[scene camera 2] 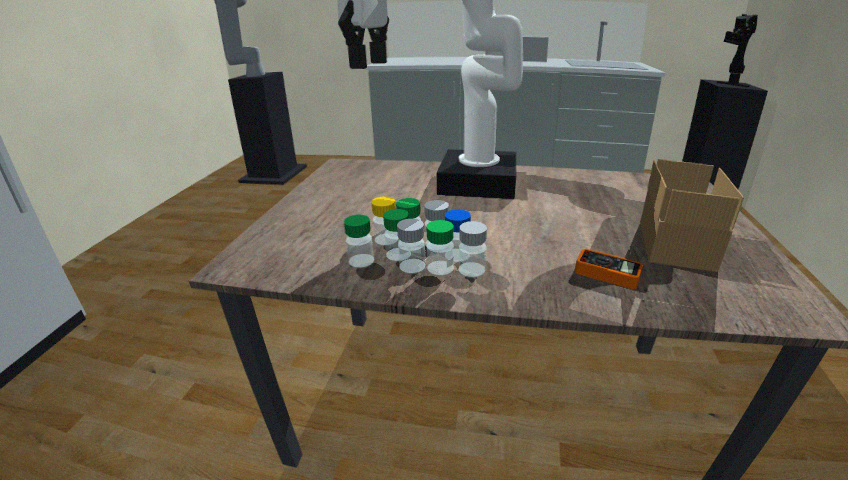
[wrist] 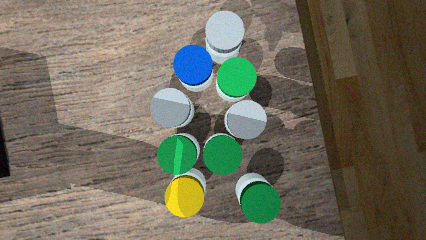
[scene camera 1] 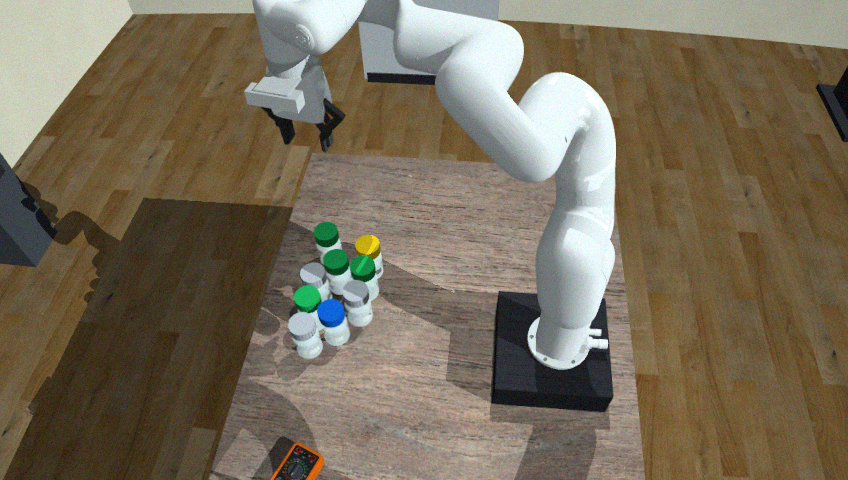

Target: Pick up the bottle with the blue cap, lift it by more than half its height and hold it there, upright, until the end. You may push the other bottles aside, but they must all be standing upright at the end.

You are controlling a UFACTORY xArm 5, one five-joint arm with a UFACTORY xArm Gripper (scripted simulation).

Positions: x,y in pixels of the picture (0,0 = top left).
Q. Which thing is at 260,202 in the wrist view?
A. A green-capped bottle.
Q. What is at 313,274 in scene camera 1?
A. A grey-capped bottle.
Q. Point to a green-capped bottle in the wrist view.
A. At 236,77
